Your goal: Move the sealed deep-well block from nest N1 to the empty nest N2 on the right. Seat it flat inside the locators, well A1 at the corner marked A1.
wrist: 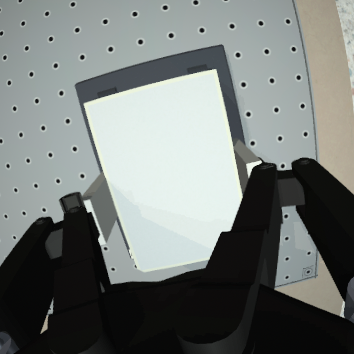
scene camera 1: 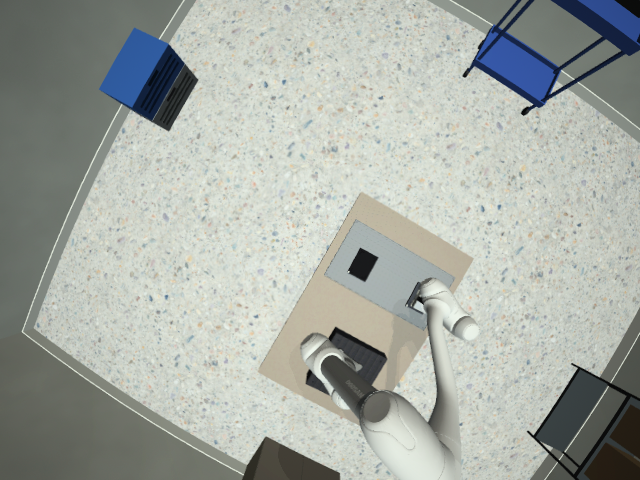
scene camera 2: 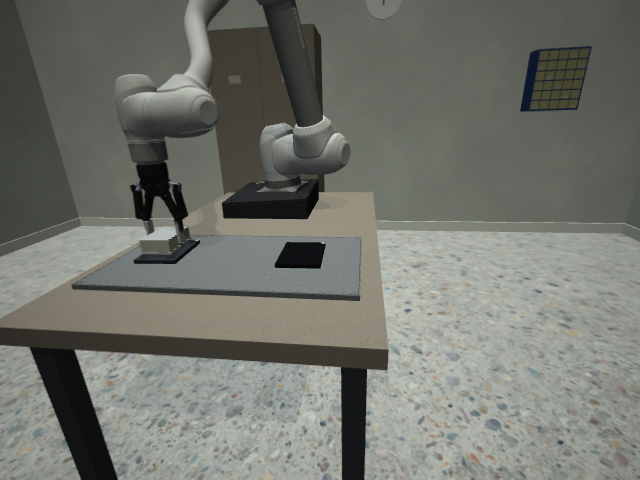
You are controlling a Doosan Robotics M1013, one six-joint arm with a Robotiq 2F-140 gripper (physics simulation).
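Pixels of known places: gripper, between the fingertips: (wrist: 173,170); arm's base, origin of its link: (scene camera 2: 283,189).
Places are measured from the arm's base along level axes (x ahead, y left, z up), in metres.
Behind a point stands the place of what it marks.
Observation:
The sealed block, pale with a white top (scene camera 1: 419,305) @[x 0.566, y -0.106, z -0.010 m] (scene camera 2: 159,241) @[x 0.662, y -0.083, z -0.014 m] (wrist: 165,165) @[x 0.616, y -0.109, z -0.010 m], is between the fingers of my gripper (scene camera 2: 164,231) @[x 0.604, y -0.113, z -0.037 m] (wrist: 173,170) @[x 0.604, y -0.113, z -0.037 m], which is shut on it. The block is level and low over the dark grey nest N2 (scene camera 1: 412,296) @[x 0.581, y -0.065, z -0.061 m] (scene camera 2: 181,251) @[x 0.612, y -0.061, z -0.061 m] (wrist: 150,74) @[x 0.674, y -0.096, z -0.061 m]. In the wrist view a strip of the nest with two small dark locators shows beyond the block's far edge, and a thin strip shows along its right side. I cannot tell whether the block touches the nest. A tiny white mark shows by its near left corner. The black nest N1 (scene camera 1: 363,264) @[x 0.538, y 0.283, z -0.061 m] (scene camera 2: 300,254) @[x 0.549, y 0.286, z -0.061 m] holds no block.
Both nests are on a grey perforated plate (scene camera 1: 392,279) @[x 0.581, y 0.091, z -0.073 m] (scene camera 2: 232,279) @[x 0.713, y 0.169, z -0.073 m] (wrist: 30,165) @[x 0.601, y 0.020, z -0.073 m] on the tan table (scene camera 1: 305,315) @[x 0.080, y 0.341, z -0.086 m] (scene camera 2: 232,315) @[x 0.836, y 0.243, z -0.086 m] (wrist: 327,100) @[x 0.657, y -0.257, z -0.086 m]. The arm's black base block (scene camera 1: 369,353) @[x 0.168, y -0.075, z -0.013 m] (scene camera 2: 266,208) @[x 0.174, y -0.002, z -0.042 m] stands behind the plate.

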